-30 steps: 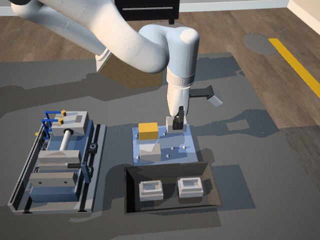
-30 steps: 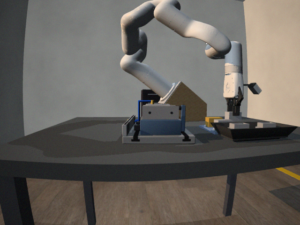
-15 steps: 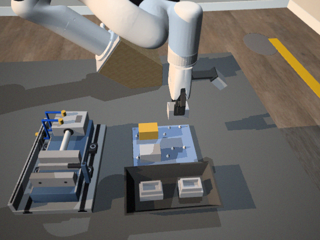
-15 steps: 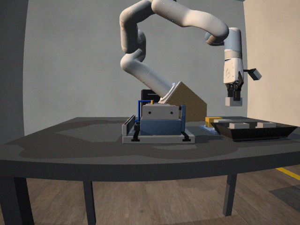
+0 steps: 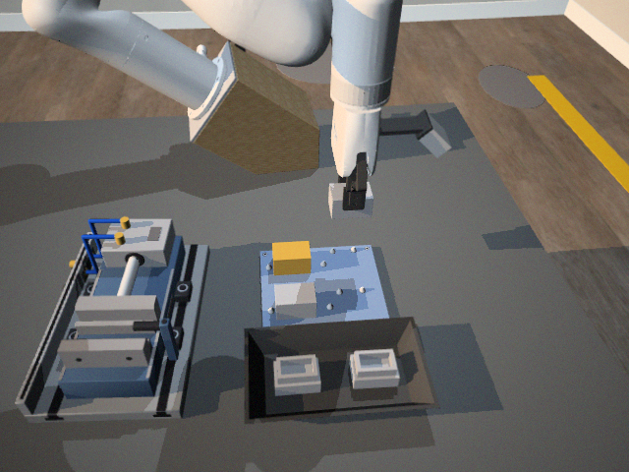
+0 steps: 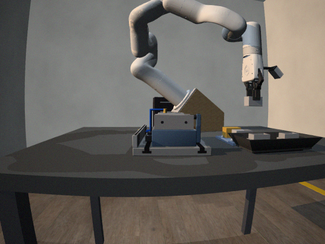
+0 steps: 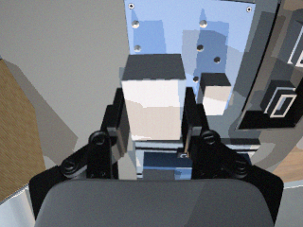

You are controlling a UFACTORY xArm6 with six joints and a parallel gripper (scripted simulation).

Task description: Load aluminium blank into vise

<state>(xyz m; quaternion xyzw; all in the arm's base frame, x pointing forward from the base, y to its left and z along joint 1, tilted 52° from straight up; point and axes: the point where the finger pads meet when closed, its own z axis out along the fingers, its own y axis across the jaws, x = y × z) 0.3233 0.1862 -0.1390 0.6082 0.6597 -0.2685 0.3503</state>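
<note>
Now: the fixed jaw 330 mm to the right of my hand, 200 mm ahead of it and 90 mm below it. The rest, counted from my hand: cylinder block 320 mm to the right, 90 mm below; then brass blank 140 mm below, 90 mm to the right; then blue infeed plate 160 mm below, 50 mm ahead, 40 mm to the right.
</note>
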